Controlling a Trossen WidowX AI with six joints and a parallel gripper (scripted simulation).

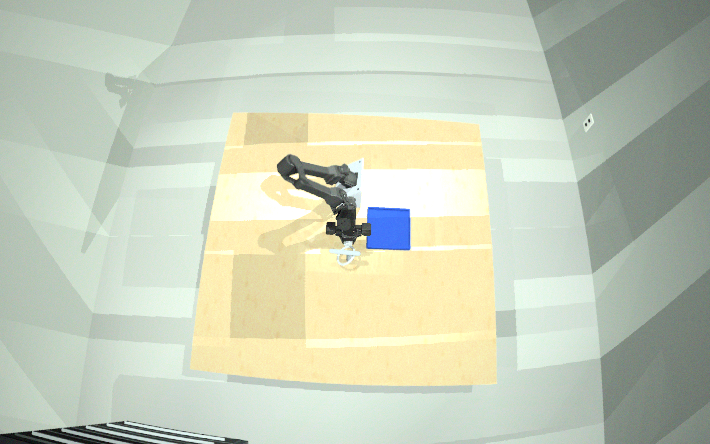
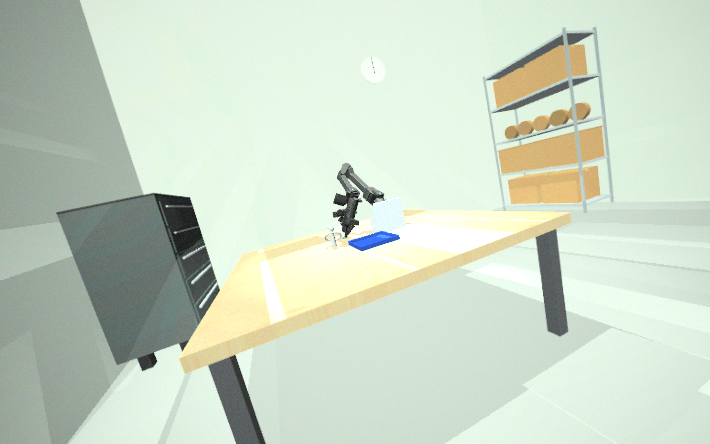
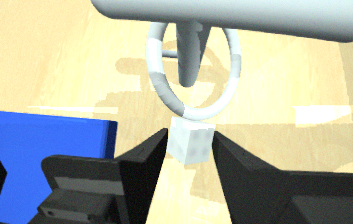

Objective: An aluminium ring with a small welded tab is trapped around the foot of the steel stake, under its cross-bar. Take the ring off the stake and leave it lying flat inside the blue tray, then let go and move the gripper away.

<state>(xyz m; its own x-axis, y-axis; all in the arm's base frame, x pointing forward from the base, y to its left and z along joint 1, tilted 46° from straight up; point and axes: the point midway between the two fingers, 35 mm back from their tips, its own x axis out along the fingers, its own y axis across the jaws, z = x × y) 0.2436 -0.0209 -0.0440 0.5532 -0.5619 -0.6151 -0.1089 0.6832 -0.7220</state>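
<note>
Right now my gripper tip is 50 mm short of the aluminium ring and 20 mm below it. Round my gripper tip: blue tray (100 mm behind, 170 mm to the left, 20 mm below).
</note>
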